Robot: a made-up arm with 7 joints. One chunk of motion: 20 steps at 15 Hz.
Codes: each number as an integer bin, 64 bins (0 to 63) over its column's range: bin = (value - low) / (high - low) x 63, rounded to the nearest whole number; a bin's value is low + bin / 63 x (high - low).
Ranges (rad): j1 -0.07..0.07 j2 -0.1..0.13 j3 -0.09..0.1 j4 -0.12..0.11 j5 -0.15..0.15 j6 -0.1..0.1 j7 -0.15..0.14
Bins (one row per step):
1: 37 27 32 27 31 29 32
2: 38 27 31 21 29 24 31
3: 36 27 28 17 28 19 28
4: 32 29 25 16 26 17 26
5: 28 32 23 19 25 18 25
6: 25 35 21 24 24 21 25
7: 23 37 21 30 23 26 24
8: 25 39 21 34 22 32 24
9: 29 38 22 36 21 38 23
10: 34 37 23 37 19 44 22
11: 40 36 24 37 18 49 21
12: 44 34 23 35 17 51 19
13: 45 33 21 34 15 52 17
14: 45 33 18 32 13 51 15
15: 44 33 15 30 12 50 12
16: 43 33 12 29 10 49 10
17: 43 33 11 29 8 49 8
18: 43 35 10 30 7 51 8
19: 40 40 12 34 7 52 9
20: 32 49 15 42 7 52 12
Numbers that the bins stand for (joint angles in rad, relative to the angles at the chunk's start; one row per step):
1: 0.0122 -0.0014 0.0065 -0.0214 -0.0024 -0.0079 -0.0027
2: 0.0144 -0.0014 0.0035 -0.0433 -0.0119 -0.0238 -0.0073
3: 0.0100 -0.0014 -0.0056 -0.0579 -0.0167 -0.0397 -0.0211
4: 0.0011 0.0059 -0.0146 -0.0616 -0.0262 -0.0460 -0.0303
5: -0.0078 0.0168 -0.0206 -0.0506 -0.0310 -0.0429 -0.0349
6: -0.0144 0.0278 -0.0267 -0.0324 -0.0357 -0.0333 -0.0349
7: -0.0189 0.0351 -0.0267 -0.0105 -0.0405 -0.0175 -0.0395
8: -0.0144 0.0424 -0.0267 0.0041 -0.0452 0.0016 -0.0395
9: -0.0056 0.0387 -0.0237 0.0114 -0.0500 0.0206 -0.0441
10: 0.0056 0.0351 -0.0206 0.0151 -0.0595 0.0397 -0.0487
11: 0.0189 0.0314 -0.0176 0.0151 -0.0643 0.0556 -0.0533
12: 0.0278 0.0241 -0.0206 0.0078 -0.0690 0.0619 -0.0625
13: 0.0300 0.0205 -0.0267 0.0041 -0.0786 0.0651 -0.0717
14: 0.0300 0.0205 -0.0357 -0.0032 -0.0881 0.0619 -0.0810
15: 0.0278 0.0205 -0.0448 -0.0105 -0.0929 0.0587 -0.0948
16: 0.0256 0.0205 -0.0538 -0.0141 -0.1024 0.0556 -0.1040
17: 0.0256 0.0205 -0.0568 -0.0141 -0.1119 0.0556 -0.1132
18: 0.0256 0.0278 -0.0598 -0.0105 -0.1167 0.0619 -0.1132
19: 0.0189 0.0460 -0.0538 0.0041 -0.1167 0.0651 -0.1086
20: 0.0011 0.0789 -0.0448 0.0333 -0.1167 0.0651 -0.0948

